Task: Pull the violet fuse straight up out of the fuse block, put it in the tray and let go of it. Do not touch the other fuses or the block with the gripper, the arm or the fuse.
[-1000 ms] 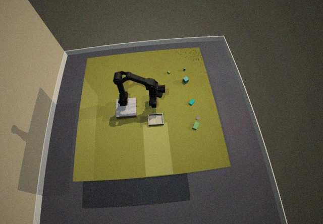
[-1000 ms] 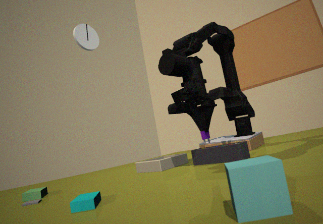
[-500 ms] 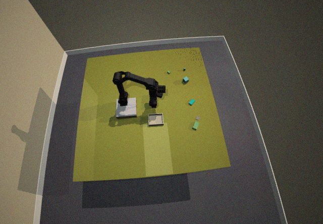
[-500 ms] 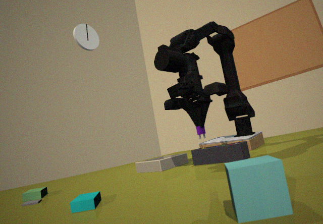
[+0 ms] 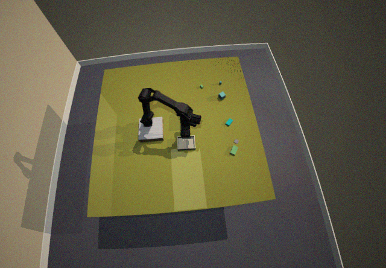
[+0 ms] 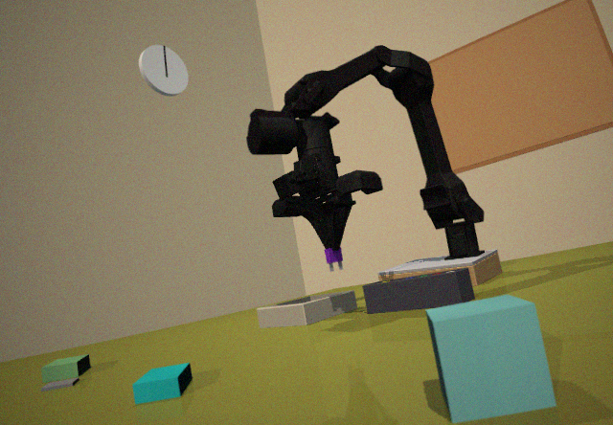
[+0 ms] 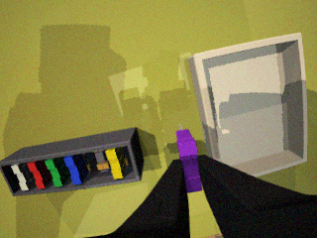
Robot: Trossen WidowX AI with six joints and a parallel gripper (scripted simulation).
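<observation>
Now: gripper tip 90 mm above the grey tray, 80 mm to the left of it and 10 mm past it. Round my gripper tip: violet fuse: 10 mm below.
</observation>
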